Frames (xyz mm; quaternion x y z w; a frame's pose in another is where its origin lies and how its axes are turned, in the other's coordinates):
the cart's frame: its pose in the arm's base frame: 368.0 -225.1 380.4 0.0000 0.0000 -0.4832 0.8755
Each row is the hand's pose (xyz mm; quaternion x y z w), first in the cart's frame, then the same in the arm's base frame.
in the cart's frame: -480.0 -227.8 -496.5 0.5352 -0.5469 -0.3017 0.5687
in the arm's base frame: -80.6 59.6 -116.1 0.2043 -0.7374 -0.5389 0.3521
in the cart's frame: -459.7 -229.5 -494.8 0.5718 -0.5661 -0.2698 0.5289
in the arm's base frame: -71.2 41.5 -114.4 0.2271 -0.7719 -0.4918 0.3327
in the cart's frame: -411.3 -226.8 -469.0 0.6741 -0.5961 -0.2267 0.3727
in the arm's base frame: -43.1 2.0 -88.6 0.3021 -0.8476 -0.3786 0.2168
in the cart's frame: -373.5 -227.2 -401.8 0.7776 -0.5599 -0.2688 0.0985
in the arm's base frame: -23.3 -30.2 -21.4 -0.4102 0.8659 0.2829 0.0436
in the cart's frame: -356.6 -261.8 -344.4 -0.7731 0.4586 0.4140 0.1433
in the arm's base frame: -43.6 -62.9 36.0 -0.4553 0.7751 0.2932 0.3255
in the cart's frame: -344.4 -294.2 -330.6 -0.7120 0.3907 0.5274 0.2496
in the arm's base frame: -64.5 -90.5 49.8 -0.4346 0.6861 0.3411 0.4734
